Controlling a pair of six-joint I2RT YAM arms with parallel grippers.
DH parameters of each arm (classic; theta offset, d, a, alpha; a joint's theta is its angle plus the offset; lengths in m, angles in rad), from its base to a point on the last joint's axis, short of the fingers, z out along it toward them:
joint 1: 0 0.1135 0.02 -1.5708
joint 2: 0 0 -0.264 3.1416
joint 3: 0.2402 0 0.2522 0
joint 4: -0.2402 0 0.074 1.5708
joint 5: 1.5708 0 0 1.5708
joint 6: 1.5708 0.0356 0 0
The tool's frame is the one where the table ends.
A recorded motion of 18 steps. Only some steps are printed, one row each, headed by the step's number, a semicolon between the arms.
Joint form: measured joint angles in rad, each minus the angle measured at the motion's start. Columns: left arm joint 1, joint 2, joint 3, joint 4, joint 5, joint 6; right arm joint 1, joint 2, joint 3, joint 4, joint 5, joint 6.
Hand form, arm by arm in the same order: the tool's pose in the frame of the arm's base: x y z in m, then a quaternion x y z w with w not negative. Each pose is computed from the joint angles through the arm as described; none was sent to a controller.
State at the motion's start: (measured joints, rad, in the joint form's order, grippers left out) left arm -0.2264 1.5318 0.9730 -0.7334 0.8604 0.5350; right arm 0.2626 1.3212 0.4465 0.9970 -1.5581 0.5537
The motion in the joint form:
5: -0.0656 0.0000 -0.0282 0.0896 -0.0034 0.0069; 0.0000 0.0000 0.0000 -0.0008 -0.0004 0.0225
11: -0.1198 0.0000 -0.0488 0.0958 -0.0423 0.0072; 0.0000 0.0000 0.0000 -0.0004 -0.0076 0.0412
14: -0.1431 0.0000 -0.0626 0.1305 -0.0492 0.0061; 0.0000 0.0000 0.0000 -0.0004 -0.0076 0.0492
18: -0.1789 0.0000 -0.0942 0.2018 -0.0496 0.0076; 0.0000 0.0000 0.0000 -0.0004 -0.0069 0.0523
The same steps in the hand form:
5: 0.2598 -0.1062 0.1998 0.42733 0.79120 -0.38715 0.20372; 0.2146 0.0945 0.2288 -0.44607 0.54798 0.64237 0.29682
11: 0.2513 -0.1183 0.1935 0.44728 0.78980 -0.37605 0.18640; 0.2144 0.0945 0.2288 -0.44320 0.55069 0.64582 0.28850
14: 0.2492 -0.1242 0.1908 0.45910 0.78299 -0.37366 0.19112; 0.2144 0.0945 0.2288 -0.44099 0.55246 0.64696 0.28592
18: 0.2452 -0.1333 0.1849 0.47896 0.76791 -0.37405 0.20248; 0.2144 0.0945 0.2288 -0.43992 0.55327 0.64734 0.28515

